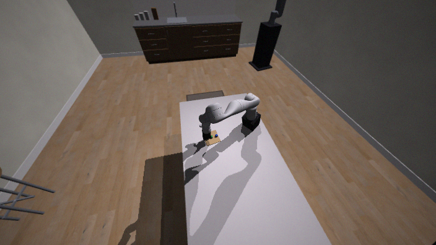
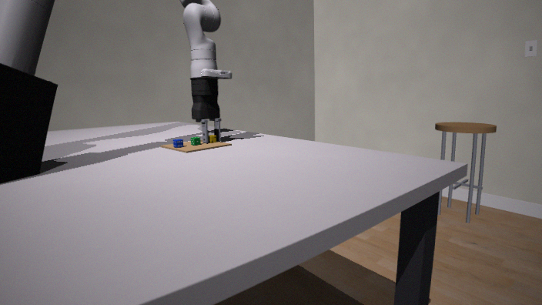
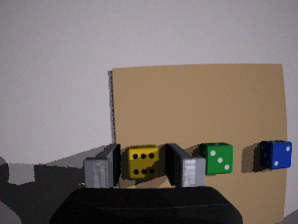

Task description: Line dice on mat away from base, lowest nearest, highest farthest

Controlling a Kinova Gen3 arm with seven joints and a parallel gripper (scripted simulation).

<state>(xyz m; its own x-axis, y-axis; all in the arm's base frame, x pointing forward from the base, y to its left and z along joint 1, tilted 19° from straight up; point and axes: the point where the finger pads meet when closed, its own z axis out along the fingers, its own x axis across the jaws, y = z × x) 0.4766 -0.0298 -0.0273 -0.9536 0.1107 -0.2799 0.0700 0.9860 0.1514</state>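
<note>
Now: the yellow die 1 cm below my hand. From my hand the other things lie so: tan mat (5 cm behind, 2 cm below); then green die (5 cm behind, 1 cm below); then blue die (10 cm behind, 1 cm to the left, 1 cm below).
</note>
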